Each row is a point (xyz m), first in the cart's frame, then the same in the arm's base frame.
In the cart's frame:
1: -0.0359 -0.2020 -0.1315
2: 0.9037 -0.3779 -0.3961
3: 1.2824 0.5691 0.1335
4: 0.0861 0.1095 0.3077
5: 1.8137 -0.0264 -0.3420
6: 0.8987 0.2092 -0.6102
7: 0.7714 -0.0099 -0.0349
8: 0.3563 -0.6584 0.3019
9: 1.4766 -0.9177 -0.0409
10: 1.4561 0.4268 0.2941
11: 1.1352 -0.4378 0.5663
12: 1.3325 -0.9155 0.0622
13: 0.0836 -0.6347 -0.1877
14: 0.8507 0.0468 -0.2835
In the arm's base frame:
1: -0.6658 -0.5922 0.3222
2: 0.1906 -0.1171 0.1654
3: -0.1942 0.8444 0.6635
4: -0.8263 -0.2807 0.7489
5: 0.6477 0.7381 0.2856
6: -0.1641 0.3306 -0.0881
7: -0.1893 0.0744 0.4854
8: -0.1281 -0.6928 0.8230
9: 0.9281 -0.1638 0.6124
10: 0.0092 0.8460 0.8501
11: 0.2883 -0.0247 1.1479
12: 0.8051 -0.2563 0.7002
13: -0.2908 -0.8449 0.3082
14: -0.1357 0.1718 0.2426

